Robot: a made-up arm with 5 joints.
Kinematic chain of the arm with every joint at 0, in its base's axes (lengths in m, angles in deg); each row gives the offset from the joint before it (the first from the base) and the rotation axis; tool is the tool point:
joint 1: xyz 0 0 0.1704 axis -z
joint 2: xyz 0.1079 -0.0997 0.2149 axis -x
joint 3: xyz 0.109 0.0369 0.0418 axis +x
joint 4: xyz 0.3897 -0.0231 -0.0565 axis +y
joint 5: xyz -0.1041 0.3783 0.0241 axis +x
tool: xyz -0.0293 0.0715 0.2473
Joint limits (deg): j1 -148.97..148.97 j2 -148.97..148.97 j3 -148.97..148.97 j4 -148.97..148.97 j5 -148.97..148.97
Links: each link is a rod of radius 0.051 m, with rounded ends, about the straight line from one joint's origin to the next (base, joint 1, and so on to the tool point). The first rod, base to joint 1, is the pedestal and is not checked.
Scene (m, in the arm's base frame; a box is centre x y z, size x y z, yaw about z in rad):
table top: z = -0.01
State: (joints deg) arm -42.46 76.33 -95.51 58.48 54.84
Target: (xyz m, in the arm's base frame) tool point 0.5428 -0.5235 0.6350
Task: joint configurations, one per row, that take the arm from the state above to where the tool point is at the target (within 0.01 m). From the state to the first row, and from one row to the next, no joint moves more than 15 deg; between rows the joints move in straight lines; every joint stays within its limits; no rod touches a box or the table.
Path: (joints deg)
1: -29.05 86.80 -106.40 51.46 44.51
2: -15.65 97.26 -117.29 44.44 34.18
3: -2.24 107.73 -128.18 37.42 23.85
4: 11.16 118.20 -139.07 30.40 13.53

